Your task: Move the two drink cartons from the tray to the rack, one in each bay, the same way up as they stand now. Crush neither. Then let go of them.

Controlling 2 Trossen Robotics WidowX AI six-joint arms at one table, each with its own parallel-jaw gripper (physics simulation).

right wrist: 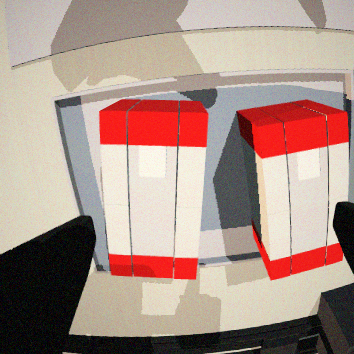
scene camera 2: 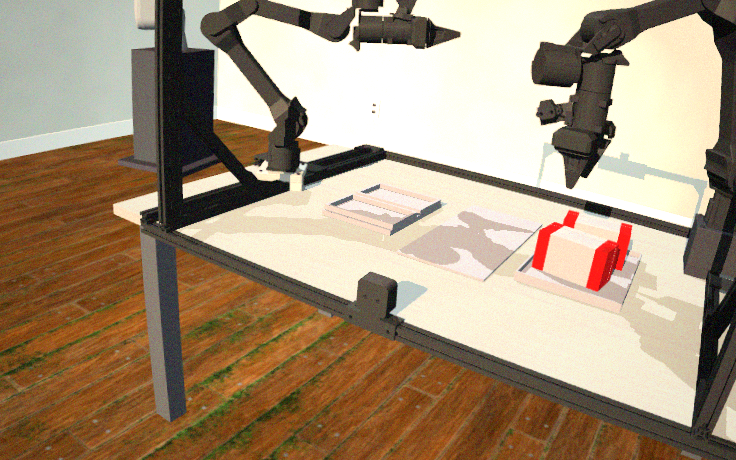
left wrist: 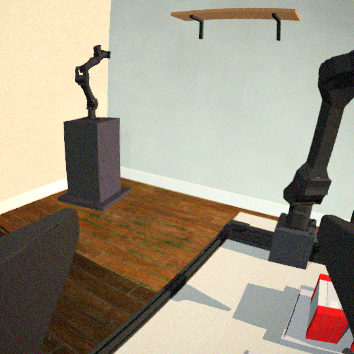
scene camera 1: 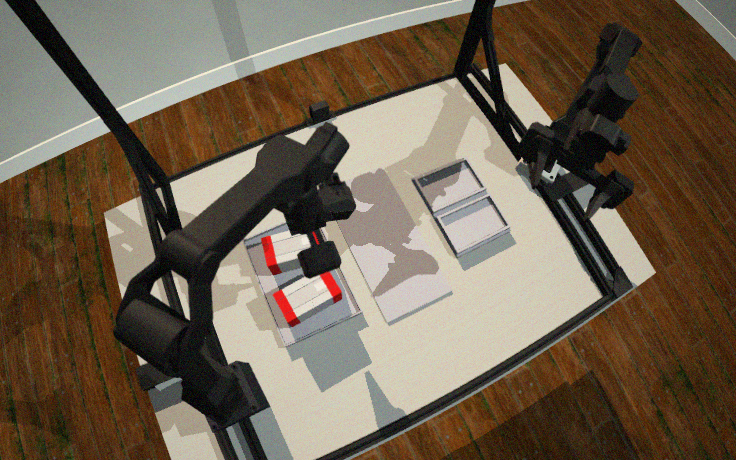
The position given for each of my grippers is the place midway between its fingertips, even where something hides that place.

My left gripper (scene camera 1: 560, 204) is open, holding nothing. My right gripper (scene camera 2: 577, 183) is open and holds nothing. Also in view: a grey tray (right wrist: 225, 236).
My left gripper shows as well in scene camera 2 (scene camera 2: 457, 33) and in the left wrist view (left wrist: 203, 225). My right gripper also shows in the right wrist view (right wrist: 218, 222) and in scene camera 1 (scene camera 1: 308, 239).
